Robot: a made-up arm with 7 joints.
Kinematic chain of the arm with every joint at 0, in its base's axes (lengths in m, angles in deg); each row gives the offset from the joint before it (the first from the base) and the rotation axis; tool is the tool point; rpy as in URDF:
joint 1: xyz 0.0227 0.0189 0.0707 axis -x
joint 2: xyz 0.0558 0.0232 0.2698 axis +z
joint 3: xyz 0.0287 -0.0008 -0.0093 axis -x
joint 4: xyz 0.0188 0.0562 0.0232 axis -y
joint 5: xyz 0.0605 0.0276 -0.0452 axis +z
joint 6: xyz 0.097 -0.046 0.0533 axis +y
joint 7: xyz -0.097 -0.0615 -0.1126 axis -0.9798 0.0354 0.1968
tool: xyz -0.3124 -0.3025 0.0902 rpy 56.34 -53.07 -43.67
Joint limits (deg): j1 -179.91..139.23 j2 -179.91..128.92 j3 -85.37..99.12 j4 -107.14..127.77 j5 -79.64..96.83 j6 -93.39..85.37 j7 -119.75..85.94
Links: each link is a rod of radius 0.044 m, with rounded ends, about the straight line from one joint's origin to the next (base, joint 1, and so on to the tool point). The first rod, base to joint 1, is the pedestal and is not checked.
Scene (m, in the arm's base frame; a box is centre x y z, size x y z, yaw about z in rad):
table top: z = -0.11
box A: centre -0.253 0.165 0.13 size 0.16 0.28 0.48 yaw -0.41
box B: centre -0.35 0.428 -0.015 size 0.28 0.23 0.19 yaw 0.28
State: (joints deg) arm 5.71 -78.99 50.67 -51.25 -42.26 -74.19 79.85
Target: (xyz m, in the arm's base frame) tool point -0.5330 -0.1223 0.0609
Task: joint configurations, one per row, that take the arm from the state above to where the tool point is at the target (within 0.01 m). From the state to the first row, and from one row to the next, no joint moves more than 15 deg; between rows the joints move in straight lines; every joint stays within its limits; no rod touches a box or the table.
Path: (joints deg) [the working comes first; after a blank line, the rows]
Joints at the target: -35.18 -101.78 56.47 -28.92 22.39 -93.39 -28.92
Straight joint move there: touches box A.

1: -2.25 -81.80 55.63 -49.85 -31.93 -77.39 66.39
2: -10.21 -84.62 60.58 -48.45 -21.60 -80.59 52.92
3: -18.18 -87.43 65.54 -47.05 -11.27 -83.79 39.46
4: -26.14 -90.25 70.49 -45.65 -0.93 -86.99 26.00
5: -34.10 -93.06 75.45 -44.25 9.40 -90.19 12.53
6: -42.06 -95.87 80.40 -42.85 19.73 -93.39 -0.93
7: -38.62 -98.83 68.44 -35.89 21.06 -93.39 -14.93
8: -35.18 -101.78 56.47 -28.92 22.39 -93.39 -28.92

